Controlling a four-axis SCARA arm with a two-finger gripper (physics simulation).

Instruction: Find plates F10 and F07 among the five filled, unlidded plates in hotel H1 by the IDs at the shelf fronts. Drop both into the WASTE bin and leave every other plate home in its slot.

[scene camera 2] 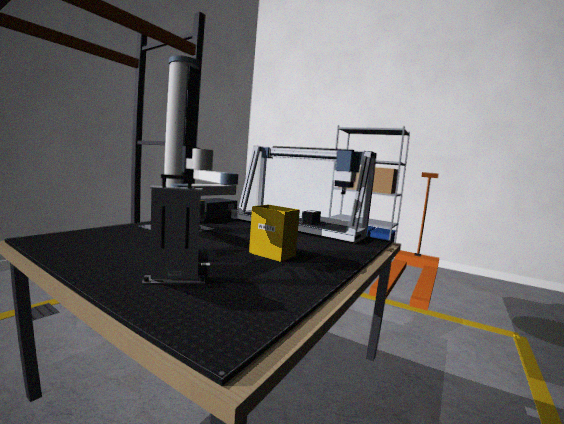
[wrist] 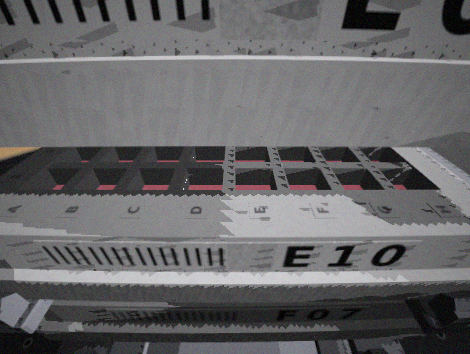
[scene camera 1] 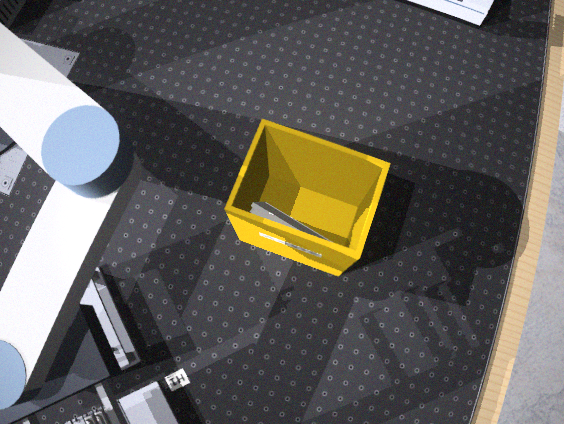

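Places are measured from the arm's base along level axes (x left, y back, z up), in metres.
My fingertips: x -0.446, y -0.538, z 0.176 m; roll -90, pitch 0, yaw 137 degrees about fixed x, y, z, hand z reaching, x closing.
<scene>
For each thing: its middle in the pictures, then the offset to it from my fingertips. "pt": a spot on its surface instead.
- Plate E10, body centre: point(wrist: 232, 114) dz +0.011, dx +0.017, dy +0.017 m
- plate F07, surface spot: point(wrist: 320, 315) pt dz -0.007, dx +0.046, dy +0.074 m
- yellow WASTE bin, body centre: point(scene camera 1: 305, 207) point(scene camera 2: 274, 231) dz -0.063, dx +0.419, dy -0.108 m
- tilted grey plate, body centre: point(scene camera 1: 294, 228) dz -0.116, dx +0.398, dy -0.102 m
- Hotel H1, body centre: point(scene camera 2: 176, 225) dz -0.003, dx -0.011, dy -0.012 m
- H1 tag, body centre: point(scene camera 1: 177, 379) dz -0.163, dx +0.127, dy -0.009 m
The wrist view looks close at hotel H1's stack. Plate E10 point(wrist: 250, 215) fills its middle, with dark wells and red below. The F07 label of plate F07 point(wrist: 320, 315) shows in shade directly under it. Above is a plate point(wrist: 270, 27) whose cut-off ID starts with E. My gripper is shut on plate F07; its fingertips are hidden behind plate E10 in the wrist view and by the hotel in scene camera 2. The yellow WASTE bin point(scene camera 1: 335, 157) point(scene camera 2: 277, 245) holds a tilted grey plate point(scene camera 1: 290, 221), its ID unreadable. Hotel H1 point(scene camera 1: 147, 407) point(scene camera 2: 170, 225) stands upright.
The arm's white link point(scene camera 1: 55, 245) crosses the left of scene camera 1, near the low stand point(scene camera 1: 112, 325) beside hotel H1. Scene camera 2 shows a gantry frame point(scene camera 2: 310, 151) behind the bin and the table's wooden edge point(scene camera 2: 310, 325). The H1 tag point(scene camera 1: 177, 380) lies beside the hotel.
</scene>
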